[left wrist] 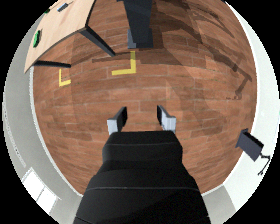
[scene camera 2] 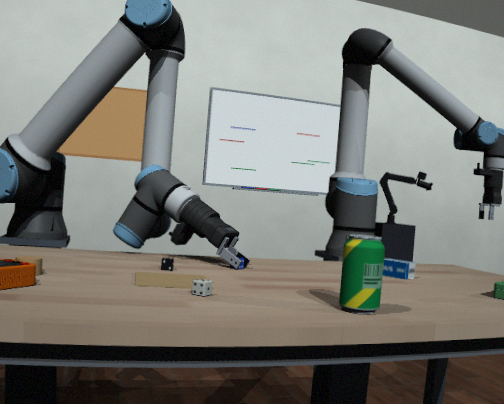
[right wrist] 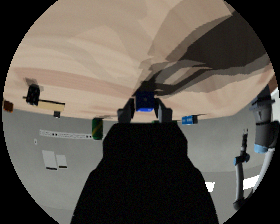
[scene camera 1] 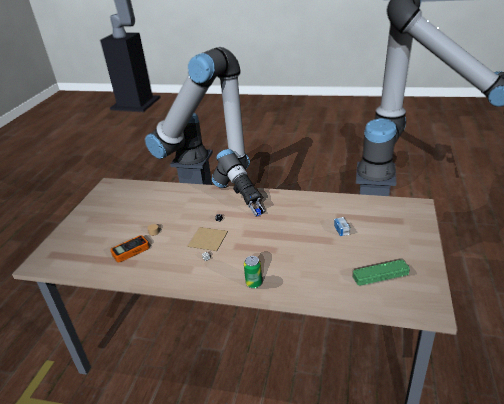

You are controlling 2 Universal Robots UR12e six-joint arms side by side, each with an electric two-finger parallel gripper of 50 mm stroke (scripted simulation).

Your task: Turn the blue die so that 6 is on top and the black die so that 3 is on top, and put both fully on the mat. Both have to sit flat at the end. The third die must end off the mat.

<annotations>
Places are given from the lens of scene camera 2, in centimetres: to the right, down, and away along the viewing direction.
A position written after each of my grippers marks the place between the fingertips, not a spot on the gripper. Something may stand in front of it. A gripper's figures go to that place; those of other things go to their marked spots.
my right gripper (scene camera 2: 243, 264): -2, 15, 124
tan mat (scene camera 2: 147, 279): -20, 14, 96
</annotations>
